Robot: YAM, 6 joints.
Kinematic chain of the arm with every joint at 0, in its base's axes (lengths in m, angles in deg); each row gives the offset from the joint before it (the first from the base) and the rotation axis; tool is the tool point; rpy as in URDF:
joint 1: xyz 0 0 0.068 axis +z
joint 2: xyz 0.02 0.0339 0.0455 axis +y
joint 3: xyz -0.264 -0.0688 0 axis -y
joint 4: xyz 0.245 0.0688 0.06 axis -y
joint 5: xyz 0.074 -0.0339 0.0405 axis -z
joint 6: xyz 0.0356 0 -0.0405 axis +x
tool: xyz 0 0 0 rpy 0 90 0
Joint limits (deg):
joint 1: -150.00..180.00
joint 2: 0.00..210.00
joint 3: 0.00..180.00
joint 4: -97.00..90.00
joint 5: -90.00..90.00
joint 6: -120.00..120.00
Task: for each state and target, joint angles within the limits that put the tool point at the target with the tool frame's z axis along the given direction. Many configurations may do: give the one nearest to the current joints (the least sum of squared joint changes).
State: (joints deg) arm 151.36 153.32 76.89 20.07 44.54 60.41
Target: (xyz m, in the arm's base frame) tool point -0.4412 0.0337 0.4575 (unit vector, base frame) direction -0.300 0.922 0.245
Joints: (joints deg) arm 179.88 113.47 110.33 42.20 67.12 60.41
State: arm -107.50 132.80 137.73 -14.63 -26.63 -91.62
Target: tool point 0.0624 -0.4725 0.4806 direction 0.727 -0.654 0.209
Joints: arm -85.35 120.28 132.57 4.09 -42.19 -91.62
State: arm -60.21 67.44 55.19 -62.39 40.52 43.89
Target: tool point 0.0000 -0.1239 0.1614 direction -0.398 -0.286 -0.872
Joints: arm -82.90 49.38 24.19 -49.75 25.48 43.89
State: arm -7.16 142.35 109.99 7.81 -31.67 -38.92
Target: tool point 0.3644 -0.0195 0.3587 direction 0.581 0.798 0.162
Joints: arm -7.93 92.10 67.20 44.09 -60.49 -38.92
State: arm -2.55 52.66 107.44 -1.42 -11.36 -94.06
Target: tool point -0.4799 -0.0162 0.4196 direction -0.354 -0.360 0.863
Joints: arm 0.41 11.83 140.78 -16.49 20.95 -94.06
